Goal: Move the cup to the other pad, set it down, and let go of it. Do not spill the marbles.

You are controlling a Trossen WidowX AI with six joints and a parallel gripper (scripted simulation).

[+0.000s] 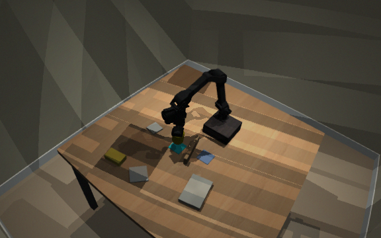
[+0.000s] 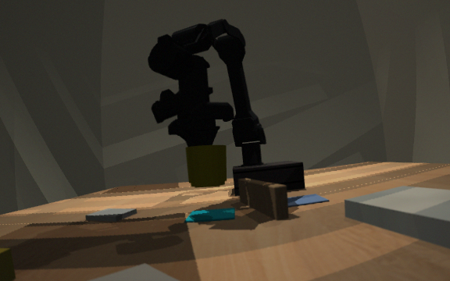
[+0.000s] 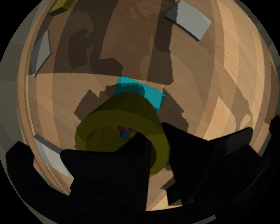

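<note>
My gripper tip is now 2 cm short of the cyan pad, 2 cm to the right of it and 10 cm above it. The rest, counted from my gripper tip: wooden bar 1 cm behind, 10 cm to the left, 7 cm below; cup 2 cm ahead, 2 cm to the left; blue pad 5 cm behind, 19 cm to the left, 10 cm below.
</note>
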